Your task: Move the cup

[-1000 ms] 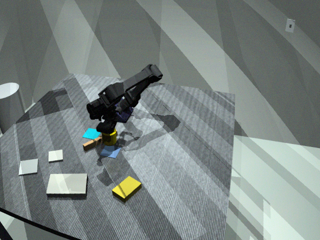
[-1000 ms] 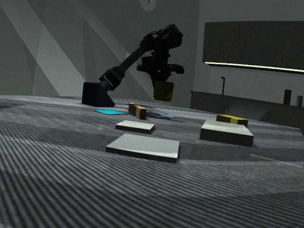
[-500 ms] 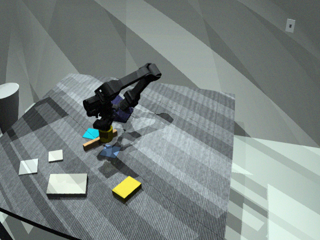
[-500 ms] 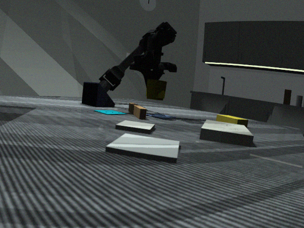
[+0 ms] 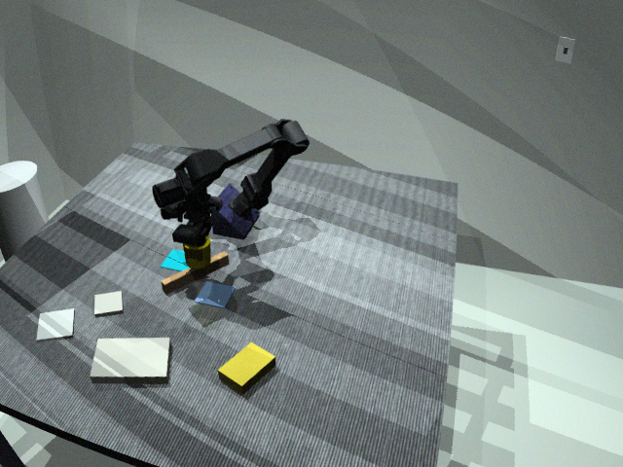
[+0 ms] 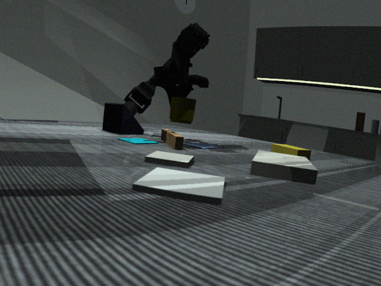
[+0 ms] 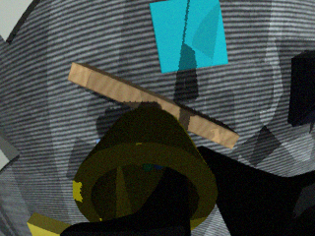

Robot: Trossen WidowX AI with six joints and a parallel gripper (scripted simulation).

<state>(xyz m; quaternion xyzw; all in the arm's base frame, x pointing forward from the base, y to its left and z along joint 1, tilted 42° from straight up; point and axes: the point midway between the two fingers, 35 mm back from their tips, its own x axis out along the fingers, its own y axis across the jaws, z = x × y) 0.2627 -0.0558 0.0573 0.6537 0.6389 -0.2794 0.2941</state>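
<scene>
Now: gripper tip 4 cm past the cyan pad, 10 cm to the left of it and 10 cm above it. From my gripper tip the other things lie so: light blue pad 7 cm ahead, 6 cm to the left, 10 cm below; yellow cup 2 cm ahead; wooden bar 2 cm ahead, 2 cm to the right, 9 cm below.
</scene>
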